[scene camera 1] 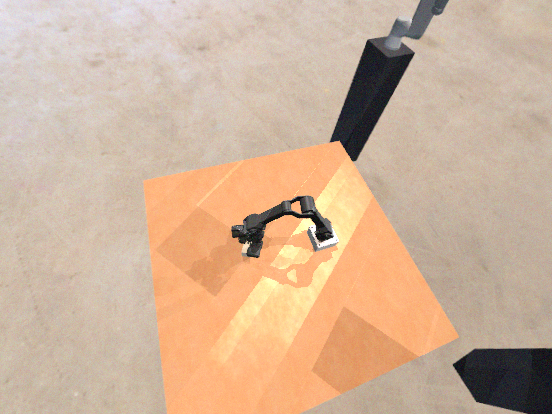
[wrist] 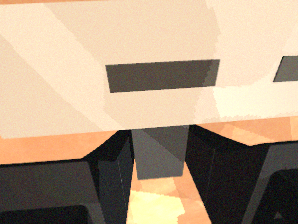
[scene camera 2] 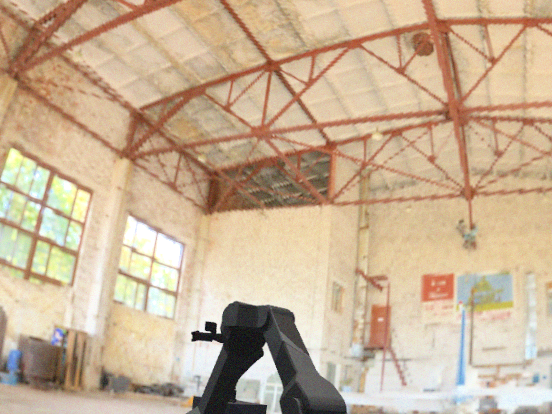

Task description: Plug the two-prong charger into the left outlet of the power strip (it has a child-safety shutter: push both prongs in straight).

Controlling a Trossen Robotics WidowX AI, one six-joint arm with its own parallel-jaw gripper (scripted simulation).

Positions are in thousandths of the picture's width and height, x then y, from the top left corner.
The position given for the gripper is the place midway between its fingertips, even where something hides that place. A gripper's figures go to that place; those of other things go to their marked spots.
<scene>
The gripper (wrist: 518,556): 11 cm from the lens. A grey charger (wrist: 535,681): 9 cm from the lens.
</scene>
